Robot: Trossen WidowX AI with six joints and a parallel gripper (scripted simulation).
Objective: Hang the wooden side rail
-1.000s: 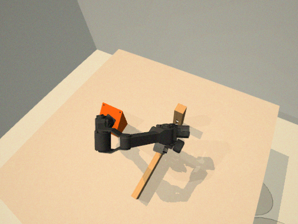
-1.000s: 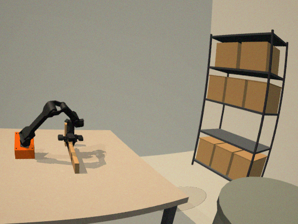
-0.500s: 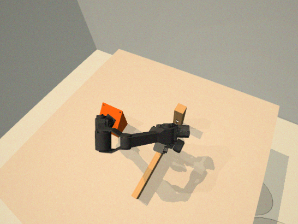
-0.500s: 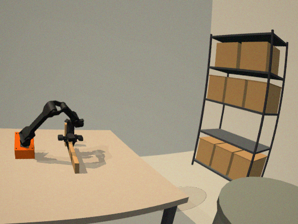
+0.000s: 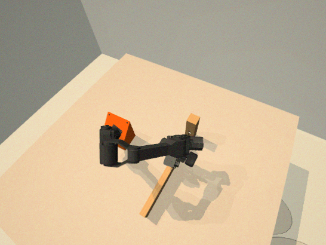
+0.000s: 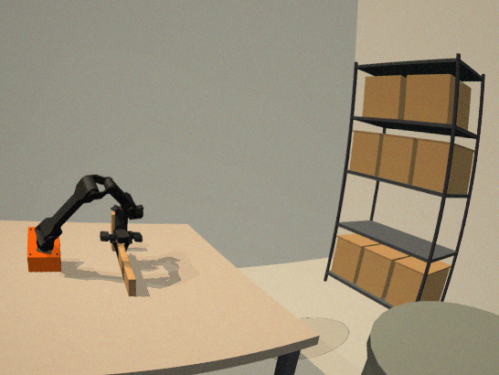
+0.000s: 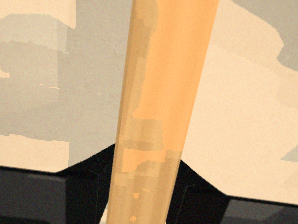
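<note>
The headboard post is 2 cm behind my gripper tip, 16 cm to the left of it and 4 cm above it.
</note>
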